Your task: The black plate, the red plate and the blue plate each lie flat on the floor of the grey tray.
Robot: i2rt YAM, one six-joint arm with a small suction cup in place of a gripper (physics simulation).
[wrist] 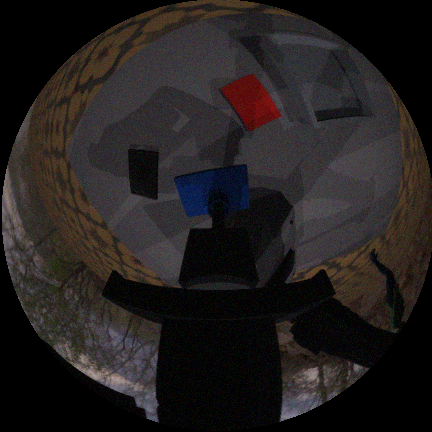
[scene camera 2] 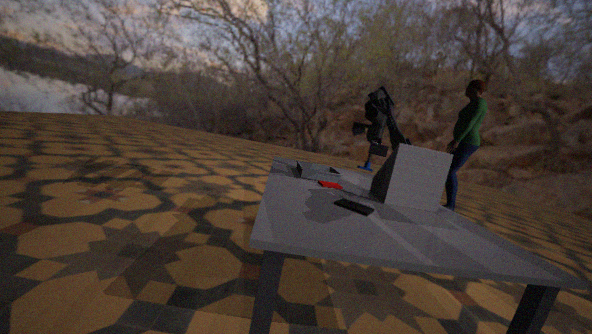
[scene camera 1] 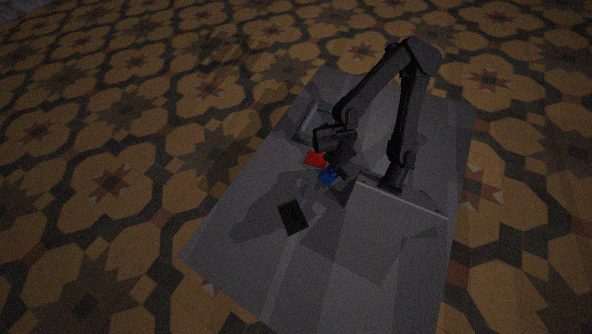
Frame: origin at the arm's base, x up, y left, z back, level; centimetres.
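Seen in the pictures: hand at its tool point: (wrist: pixel 217 194) (scene camera 2: pixel 366 170) (scene camera 1: pixel 332 175); arm's base at its link origin: (scene camera 2: pixel 407 165) (scene camera 1: pixel 390 185).
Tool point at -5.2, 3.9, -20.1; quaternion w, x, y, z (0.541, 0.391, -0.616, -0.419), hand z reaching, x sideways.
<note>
Pixels of each thing's top centre, then the offset from my tool point to it, as dx, dy, dz. Level surfaces: height alone.
- blue plate at its top centre: (wrist: pixel 212 195) (scene camera 1: pixel 330 173) (scene camera 2: pixel 365 166) +1.7, +0.2, -0.8
- red plate at its top centre: (wrist: pixel 251 100) (scene camera 1: pixel 316 158) (scene camera 2: pixel 330 183) -11.3, -10.0, -12.5
- black plate at its top centre: (wrist: pixel 141 174) (scene camera 2: pixel 354 205) (scene camera 1: pixel 292 216) -11.3, +19.8, -7.2
- grey tray at its top centre: (scene camera 1: pixel 327 121) (scene camera 2: pixel 318 167) -7.3, -30.0, -17.7
- grey table at its surface level: dx -12.3
The blue plate (scene camera 1: pixel 328 176) (scene camera 2: pixel 365 167) (wrist: pixel 192 194) hangs from my suction cup (scene camera 2: pixel 368 162) (wrist: pixel 218 201), roughly level and clear above the table. The cup covers part of its top. The red plate (scene camera 1: pixel 315 159) (scene camera 2: pixel 330 185) (wrist: pixel 252 102) lies flat on the table beside the tray, outside it. The black plate (scene camera 1: pixel 293 217) (scene camera 2: pixel 354 206) (wrist: pixel 144 173) lies flat on the table, farther from the tray. The grey tray (scene camera 1: pixel 309 118) (scene camera 2: pixel 316 172) (wrist: pixel 342 114) stands past the red plate. No plate shows inside it. The arm hides part of the tray in scene camera 1.
A large grey box (scene camera 1: pixel 380 230) (scene camera 2: pixel 421 177) stands by the arm's base, close to the cup side of the arm. The grey table (scene camera 1: pixel 215 247) (scene camera 2: pixel 295 232) has open edges. A person (scene camera 2: pixel 469 122) in green stands beyond the table. The scene is dim, with broad shadows.
</note>
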